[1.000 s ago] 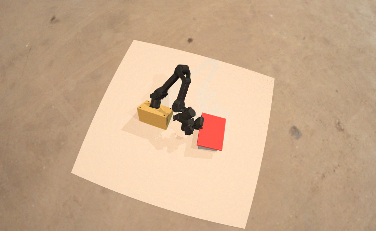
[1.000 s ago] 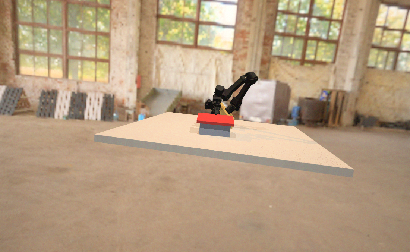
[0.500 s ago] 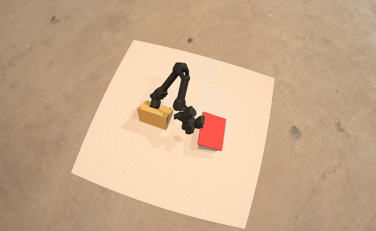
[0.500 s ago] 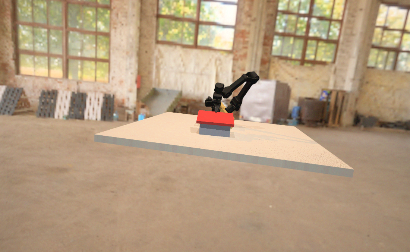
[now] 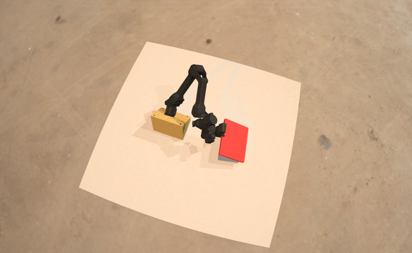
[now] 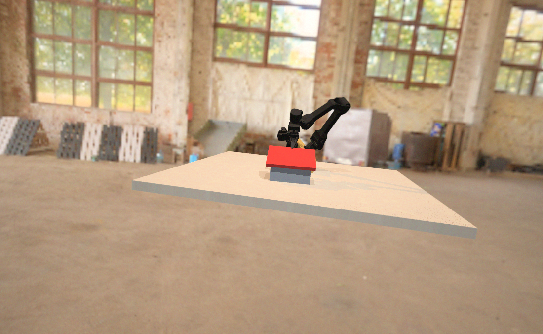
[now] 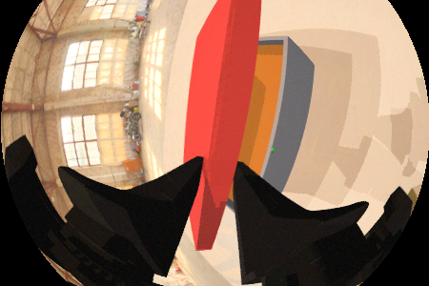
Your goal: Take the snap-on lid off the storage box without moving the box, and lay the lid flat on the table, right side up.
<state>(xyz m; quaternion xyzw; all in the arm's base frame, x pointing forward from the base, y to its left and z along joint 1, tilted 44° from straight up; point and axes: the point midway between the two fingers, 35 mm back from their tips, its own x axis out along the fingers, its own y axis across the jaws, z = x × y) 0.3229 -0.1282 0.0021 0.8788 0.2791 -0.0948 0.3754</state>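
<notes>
Right now the red lid is 7 cm ahead of my gripper tip and 3 cm below it. Round my gripper tip: grey storage box (6 cm ahead, 10 cm below).
</notes>
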